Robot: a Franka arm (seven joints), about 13 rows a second.
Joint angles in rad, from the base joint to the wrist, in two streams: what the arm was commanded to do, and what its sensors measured. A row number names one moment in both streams.
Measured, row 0:
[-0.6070 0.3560 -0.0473 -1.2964 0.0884 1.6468 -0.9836]
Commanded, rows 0 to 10:
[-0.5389 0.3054 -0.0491 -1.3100 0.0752 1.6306 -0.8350]
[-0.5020 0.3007 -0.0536 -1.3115 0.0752 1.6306 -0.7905]
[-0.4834 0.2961 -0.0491 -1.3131 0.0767 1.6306 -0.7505]
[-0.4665 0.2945 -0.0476 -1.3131 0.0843 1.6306 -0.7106]
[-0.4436 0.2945 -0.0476 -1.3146 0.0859 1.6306 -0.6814]
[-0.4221 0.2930 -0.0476 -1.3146 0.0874 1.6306 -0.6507]
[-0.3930 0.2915 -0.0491 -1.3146 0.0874 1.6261 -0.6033]
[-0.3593 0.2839 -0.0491 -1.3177 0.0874 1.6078 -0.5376]
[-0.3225 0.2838 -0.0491 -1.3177 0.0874 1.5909 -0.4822]
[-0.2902 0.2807 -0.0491 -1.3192 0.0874 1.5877 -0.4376]
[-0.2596 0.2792 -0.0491 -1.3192 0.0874 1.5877 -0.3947]
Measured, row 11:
[-0.3112 0.3099 -0.0413 -1.2987 0.0878 1.6043 -0.4695]
